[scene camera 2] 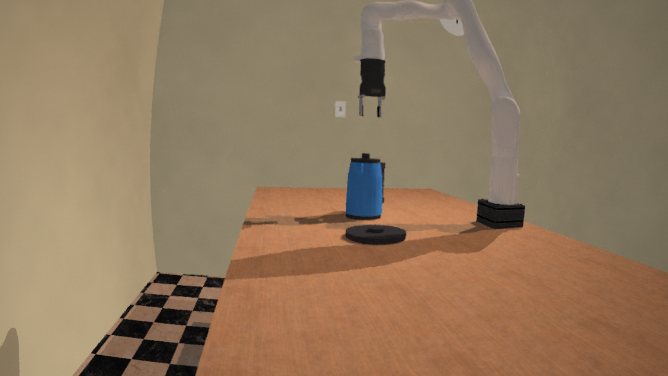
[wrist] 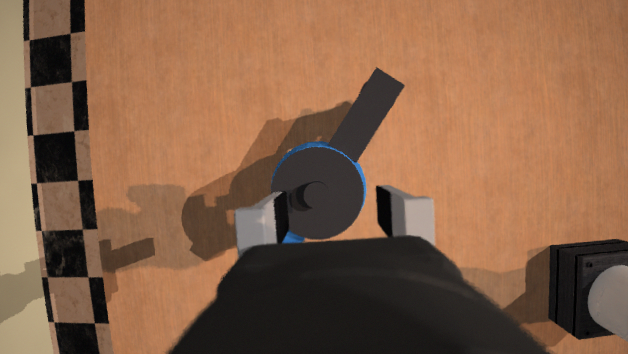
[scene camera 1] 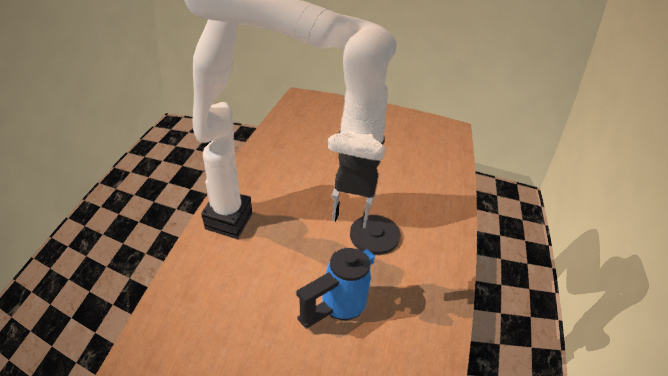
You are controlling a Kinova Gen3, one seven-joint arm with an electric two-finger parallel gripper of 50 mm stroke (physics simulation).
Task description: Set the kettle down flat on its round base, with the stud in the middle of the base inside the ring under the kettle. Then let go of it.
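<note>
The blue kettle (scene camera 1: 347, 295) (scene camera 2: 364, 191) stands upright on the table, beside the round base. In the wrist view its dark lid (wrist: 330, 162) with a round knob faces the camera, and its black handle (wrist: 369, 116) points to the upper right. The round black base (scene camera 1: 362, 242) (scene camera 2: 355, 236) lies flat on the table with a raised stud (scene camera 1: 376, 231) (scene camera 2: 375, 230) in its middle. The ring under the kettle is hidden. My gripper (scene camera 1: 351, 212) (scene camera 2: 370, 111) (wrist: 332, 207) is open and empty, pointing down high above the kettle's lid, with clear air between them.
The arm's black mount (scene camera 1: 226, 220) (scene camera 2: 500, 214) (wrist: 564, 290) stands on the wooden table (scene camera 1: 240, 300) (scene camera 2: 450, 310) (wrist: 175, 60). The table's side edge and the checkered floor (scene camera 1: 515, 260) (scene camera 2: 165, 315) (wrist: 59, 107) lie on the side away from the mount, with a wall beyond.
</note>
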